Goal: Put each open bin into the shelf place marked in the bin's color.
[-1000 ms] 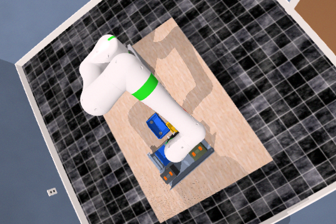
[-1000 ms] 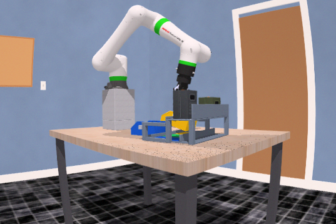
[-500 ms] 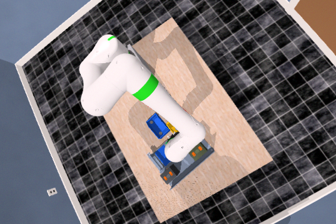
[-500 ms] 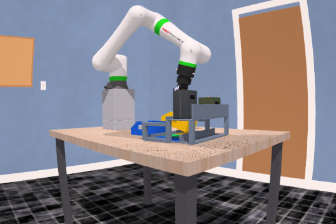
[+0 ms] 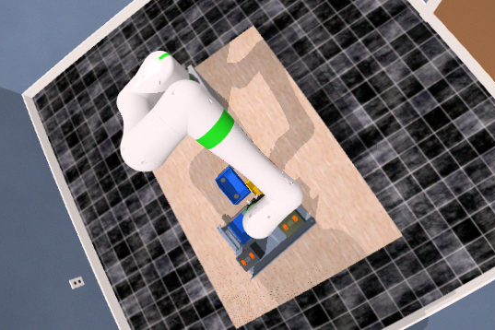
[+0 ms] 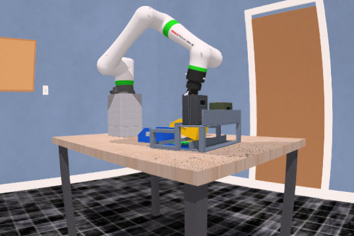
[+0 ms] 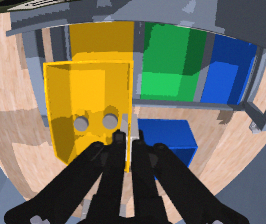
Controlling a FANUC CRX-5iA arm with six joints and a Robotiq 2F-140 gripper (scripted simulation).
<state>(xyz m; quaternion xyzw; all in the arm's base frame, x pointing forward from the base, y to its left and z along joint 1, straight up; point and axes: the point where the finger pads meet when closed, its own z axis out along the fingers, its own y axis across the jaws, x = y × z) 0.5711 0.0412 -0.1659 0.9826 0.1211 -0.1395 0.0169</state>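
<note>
Right now the yellow bin is 40 mm to the left of my hand, 40 mm below it and 30 mm behind it. The rest, counted from my hand: dark box 210 mm ahead, 140 mm to the right, 50 mm above; then blue bin 120 mm behind, 100 mm to the right, 70 mm below.
</note>
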